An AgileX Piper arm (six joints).
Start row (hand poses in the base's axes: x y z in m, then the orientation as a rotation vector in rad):
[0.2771, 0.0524, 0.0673, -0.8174, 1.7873, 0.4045]
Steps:
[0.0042, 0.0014, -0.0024, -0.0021, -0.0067, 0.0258]
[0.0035, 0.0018, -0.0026, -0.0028, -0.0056, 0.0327]
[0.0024, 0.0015, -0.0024, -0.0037, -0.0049, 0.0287]
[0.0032, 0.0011, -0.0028, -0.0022, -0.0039, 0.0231]
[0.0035, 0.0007, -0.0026, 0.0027, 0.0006, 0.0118]
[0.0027, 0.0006, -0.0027, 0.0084, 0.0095, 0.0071]
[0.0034, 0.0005, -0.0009, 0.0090, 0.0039, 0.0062]
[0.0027, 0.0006, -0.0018, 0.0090, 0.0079, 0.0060]
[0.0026, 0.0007, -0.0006, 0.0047, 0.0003, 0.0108]
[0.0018, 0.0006, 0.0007, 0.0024, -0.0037, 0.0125]
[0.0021, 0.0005, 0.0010, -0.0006, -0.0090, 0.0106]
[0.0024, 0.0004, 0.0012, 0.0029, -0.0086, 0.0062]
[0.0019, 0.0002, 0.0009, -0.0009, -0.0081, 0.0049]
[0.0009, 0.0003, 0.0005, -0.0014, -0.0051, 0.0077]
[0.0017, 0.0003, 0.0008, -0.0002, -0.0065, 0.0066]
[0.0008, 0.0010, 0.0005, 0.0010, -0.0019, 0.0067]
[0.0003, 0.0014, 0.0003, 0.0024, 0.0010, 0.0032]
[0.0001, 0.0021, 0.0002, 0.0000, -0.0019, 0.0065]
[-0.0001, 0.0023, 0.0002, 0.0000, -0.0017, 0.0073]
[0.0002, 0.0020, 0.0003, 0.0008, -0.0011, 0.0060]
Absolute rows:
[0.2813, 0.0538, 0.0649, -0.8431, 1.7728, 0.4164]
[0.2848, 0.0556, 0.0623, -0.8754, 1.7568, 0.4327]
[0.2872, 0.0571, 0.0599, -0.9045, 1.7429, 0.4459]
[0.2904, 0.0582, 0.0571, -0.9273, 1.7312, 0.4571]
[0.2939, 0.0589, 0.0545, -0.9360, 1.7261, 0.4674]
[0.2966, 0.0595, 0.0518, -0.9355, 1.7286, 0.4841]
[0.3000, 0.0600, 0.0509, -0.9343, 1.7262, 0.4977]
[0.3027, 0.0606, 0.0491, -0.9325, 1.7274, 0.5133]
[0.3053, 0.0613, 0.0485, -0.9389, 1.7216, 0.5244]
[0.3071, 0.0619, 0.0492, -0.9489, 1.7124, 0.5325]
[0.3092, 0.0624, 0.0502, -0.9599, 1.7004, 0.5340]
[0.3116, 0.0628, 0.0514, -0.9644, 1.6891, 0.5356]
[0.3135, 0.0630, 0.0523, -0.9704, 1.6803, 0.5336]
[0.3144, 0.0633, 0.0528, -0.9788, 1.6732, 0.5347]
[0.3161, 0.0636, 0.0536, -0.9855, 1.6648, 0.5352]
[0.3169, 0.0646, 0.0541, -0.9909, 1.6599, 0.5393]
[0.3172, 0.0660, 0.0544, -0.9918, 1.6585, 0.5439]
[0.3173, 0.0681, 0.0546, -0.9977, 1.6541, 0.5471]
[0.3172, 0.0704, 0.0548, -1.0043, 1.6495, 0.5510]
[0.3174, 0.0724, 0.0551, -1.0091, 1.6457, 0.5550]

